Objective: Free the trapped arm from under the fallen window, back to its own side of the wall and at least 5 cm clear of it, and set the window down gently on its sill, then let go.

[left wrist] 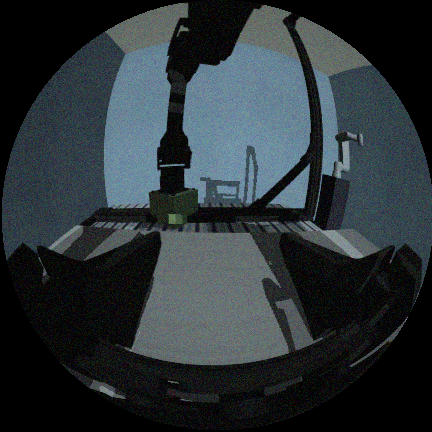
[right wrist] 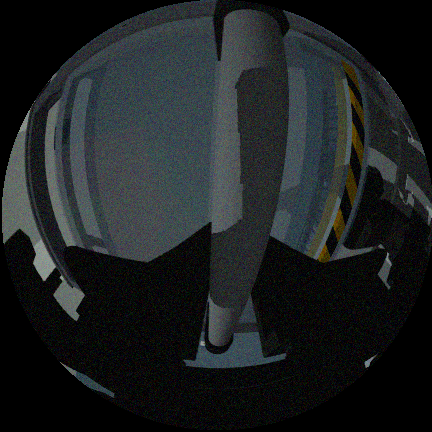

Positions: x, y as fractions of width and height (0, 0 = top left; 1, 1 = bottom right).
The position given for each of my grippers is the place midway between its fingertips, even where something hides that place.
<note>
I see my left gripper (left wrist: 0.51, 0.55), my right gripper (right wrist: 0.53, 0.53) and a grey wall (left wrist: 0.50, 0.69).
</note>
